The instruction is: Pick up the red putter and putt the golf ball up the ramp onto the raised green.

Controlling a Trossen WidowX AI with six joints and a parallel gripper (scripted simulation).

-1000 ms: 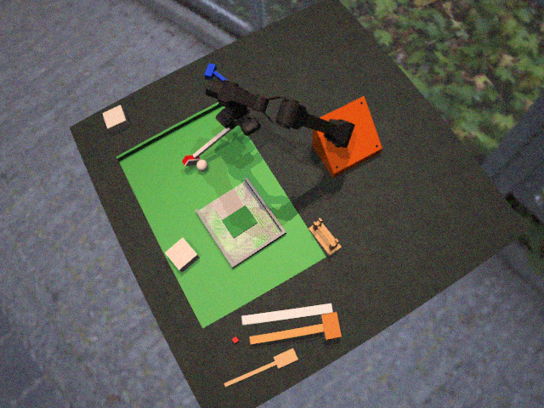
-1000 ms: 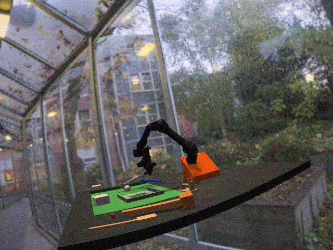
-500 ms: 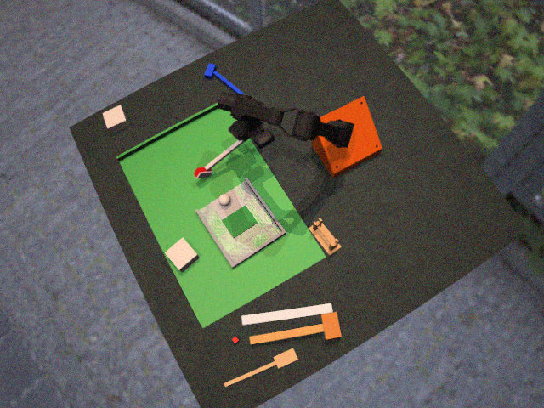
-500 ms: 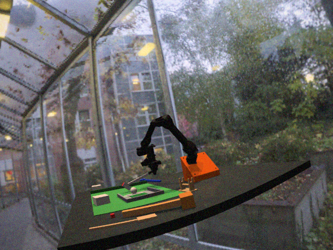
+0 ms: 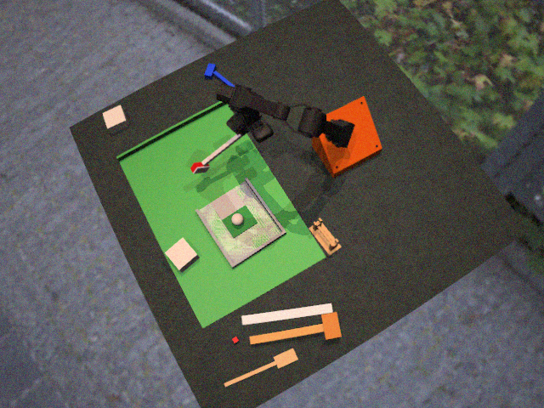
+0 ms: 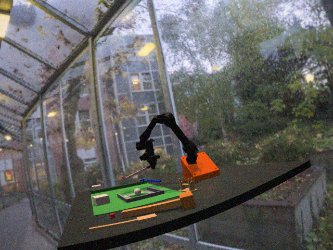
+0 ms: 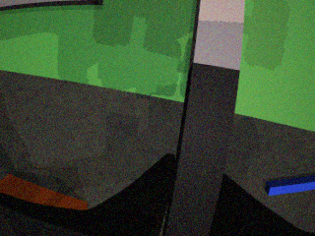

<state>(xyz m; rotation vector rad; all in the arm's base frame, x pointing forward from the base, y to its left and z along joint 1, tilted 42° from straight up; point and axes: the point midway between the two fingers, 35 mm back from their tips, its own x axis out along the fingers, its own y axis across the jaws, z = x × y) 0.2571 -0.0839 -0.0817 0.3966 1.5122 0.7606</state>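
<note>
The red putter lies 110 mm ahead of my gripper tip and 30 mm to the left of it. Round my gripper tip: blue putter: 290 mm to the right, 110 mm below; then white golf ball: 160 mm ahead, 250 mm to the left, 100 mm below; then wooden stand: 90 mm behind, 420 mm to the left, 90 mm below.
</note>
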